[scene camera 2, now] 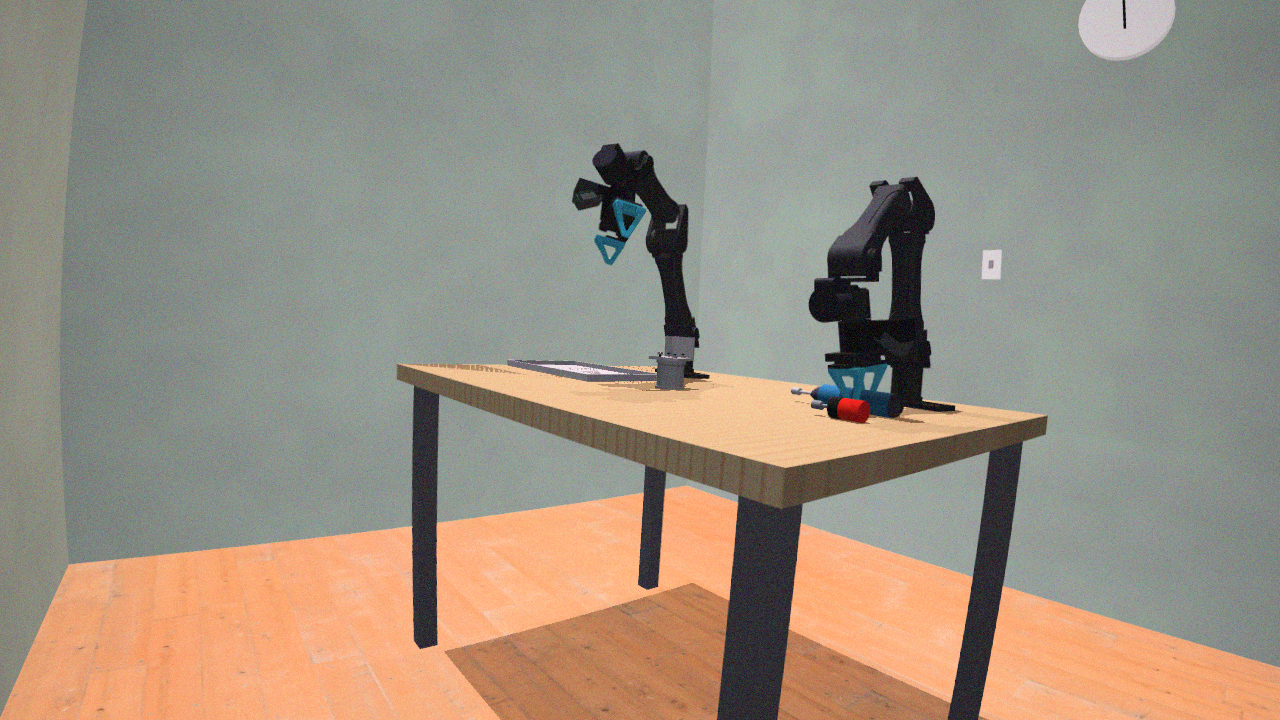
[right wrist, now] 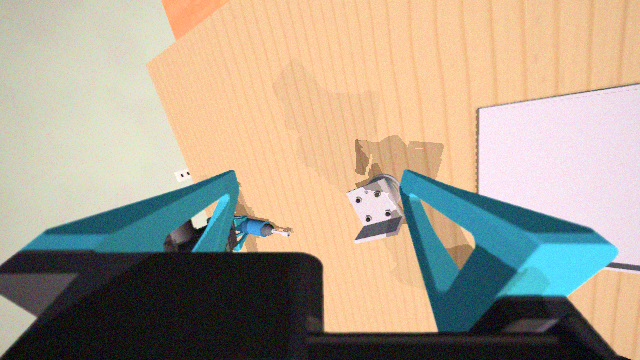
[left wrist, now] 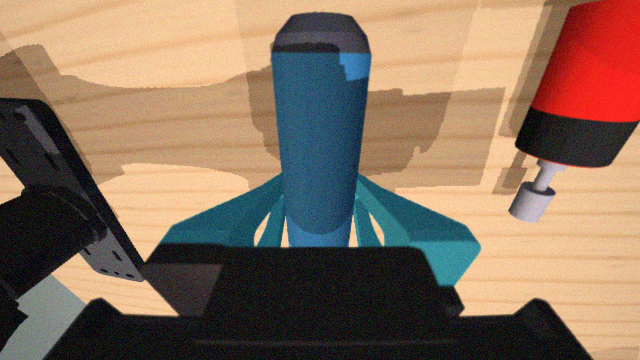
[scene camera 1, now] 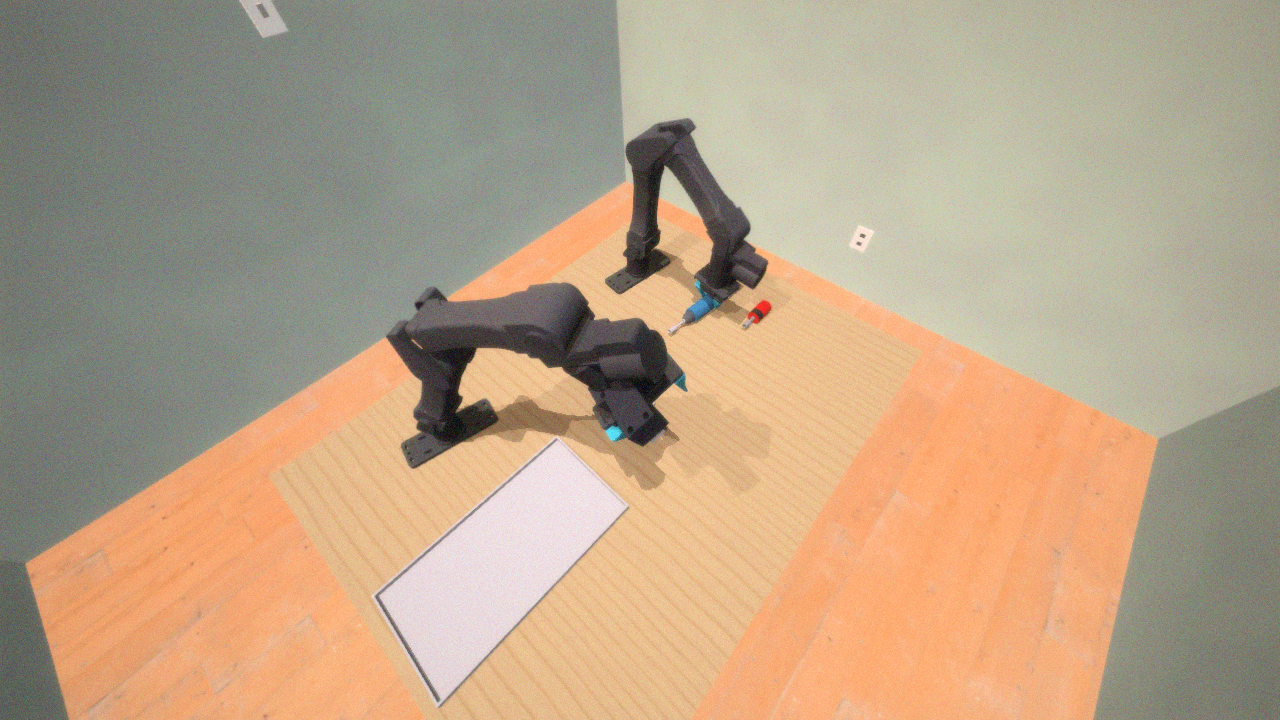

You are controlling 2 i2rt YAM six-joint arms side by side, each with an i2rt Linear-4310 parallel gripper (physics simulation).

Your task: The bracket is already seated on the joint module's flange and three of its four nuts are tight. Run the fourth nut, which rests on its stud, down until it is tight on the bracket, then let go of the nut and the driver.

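Frame: origin at the left arm's base, x ahead, y left, z up, level; millimetres.
Seen in the pictures: left gripper, between the fingertips: (right wrist: 247, 223) (left wrist: 319, 180) (scene camera 1: 711, 302); right gripper, between the fingertips: (scene camera 2: 616, 251) (right wrist: 319, 179) (scene camera 1: 662, 410); left arm's base, origin of its link: (scene camera 2: 904, 404) (left wrist: 82, 206) (scene camera 1: 638, 272); right arm's base, origin of its link: (scene camera 1: 451, 432).
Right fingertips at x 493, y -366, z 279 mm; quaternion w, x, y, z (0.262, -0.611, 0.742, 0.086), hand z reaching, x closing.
Observation:
Pixels of each thing's top centre, then the offset from my right fingertips to it.
- blue driver, centre of its top: (left wrist: 313, 264) (scene camera 2: 843, 386) (scene camera 1: 702, 301) (right wrist: 248, 231) dx -262, dy +390, dz -238 mm
- grey joint module, centre of its top: (right wrist: 371, 207) (scene camera 2: 671, 353) dx -125, dy +39, dz -205 mm
- red driver, centre of its top: (left wrist: 605, 147) (scene camera 2: 838, 397) (scene camera 1: 756, 311) dx -150, dy +473, dz -245 mm
My left gripper (scene camera 1: 712, 295) (scene camera 2: 857, 385) (left wrist: 319, 180) is shut on the handle of the blue driver (scene camera 1: 694, 311) (scene camera 2: 825, 392) (left wrist: 322, 125) (right wrist: 256, 227), which lies along the table with its thin socket tip pointing away from the hand. The bracket (scene camera 2: 679, 346) (right wrist: 372, 207) sits on the grey joint module (scene camera 2: 669, 374) (right wrist: 393, 181); four nut spots show on its plate, and I cannot tell which nut is loose. In scene camera 1 my right arm mostly hides them. My right gripper (scene camera 2: 617, 250) (right wrist: 319, 179) is open and empty, high above the bracket.
A red driver (scene camera 1: 759, 311) (scene camera 2: 853, 410) (left wrist: 590, 85) with a black collar and grey socket lies close beside the blue one. A flat white tray (scene camera 1: 407, 646) (scene camera 2: 617, 377) (right wrist: 478, 150) with a dark rim lies on the table beyond the joint module from the drivers.

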